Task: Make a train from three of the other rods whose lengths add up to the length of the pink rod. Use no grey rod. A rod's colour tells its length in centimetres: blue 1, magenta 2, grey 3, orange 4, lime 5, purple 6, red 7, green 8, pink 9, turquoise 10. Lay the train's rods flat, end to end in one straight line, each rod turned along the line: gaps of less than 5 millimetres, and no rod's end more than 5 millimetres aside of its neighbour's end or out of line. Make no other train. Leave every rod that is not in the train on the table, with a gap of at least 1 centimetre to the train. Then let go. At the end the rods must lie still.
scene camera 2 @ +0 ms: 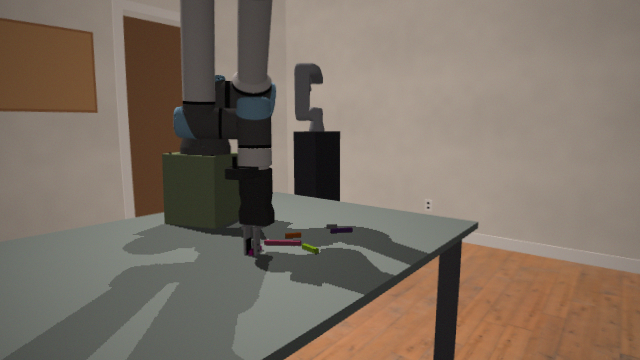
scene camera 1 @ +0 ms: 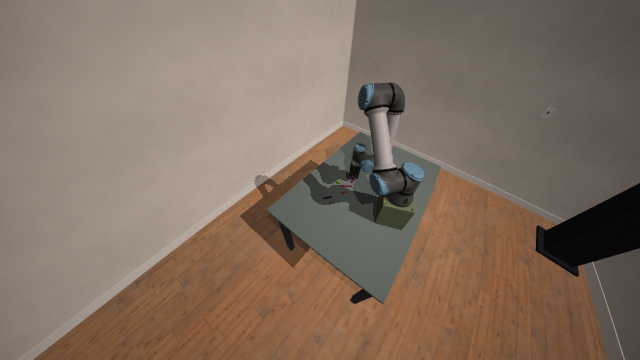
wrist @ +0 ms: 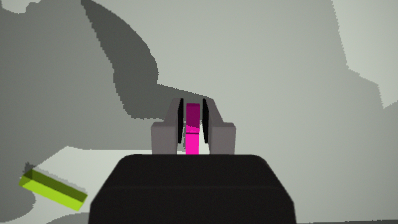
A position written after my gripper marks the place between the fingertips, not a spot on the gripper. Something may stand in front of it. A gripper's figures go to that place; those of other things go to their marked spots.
My gripper [wrist: 192, 112] is 16 cm from the lens. A lime rod [wrist: 32, 180] is 22 cm from the lens.
